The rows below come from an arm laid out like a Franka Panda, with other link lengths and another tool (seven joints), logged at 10 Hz.
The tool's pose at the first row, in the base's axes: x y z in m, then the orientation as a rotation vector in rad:
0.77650, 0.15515, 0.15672, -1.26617, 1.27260, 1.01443
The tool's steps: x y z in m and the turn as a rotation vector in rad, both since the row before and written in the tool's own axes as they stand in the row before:
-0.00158, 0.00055, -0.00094, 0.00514, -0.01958, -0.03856
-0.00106, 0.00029, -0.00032, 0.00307, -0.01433, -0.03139
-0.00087, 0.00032, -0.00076, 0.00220, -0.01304, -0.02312
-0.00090, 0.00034, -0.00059, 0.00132, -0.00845, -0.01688
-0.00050, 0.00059, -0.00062, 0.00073, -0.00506, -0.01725
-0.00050, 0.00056, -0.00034, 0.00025, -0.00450, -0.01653
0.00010, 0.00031, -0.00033, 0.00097, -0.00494, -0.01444
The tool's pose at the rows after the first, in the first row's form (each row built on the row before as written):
0.77573, 0.15447, 0.15834, -1.26933, 1.23067, 0.99326
0.77528, 0.15429, 0.15938, -1.27343, 1.19743, 0.97593
0.77475, 0.15365, 0.16024, -1.27474, 1.17105, 0.96449
0.77419, 0.15317, 0.16110, -1.27647, 1.15253, 0.95573
0.77345, 0.15265, 0.16151, -1.28082, 1.13617, 0.94526
0.77276, 0.15240, 0.16189, -1.28547, 1.12060, 0.93533
0.77245, 0.15209, 0.16174, -1.28825, 1.10647, 0.92669

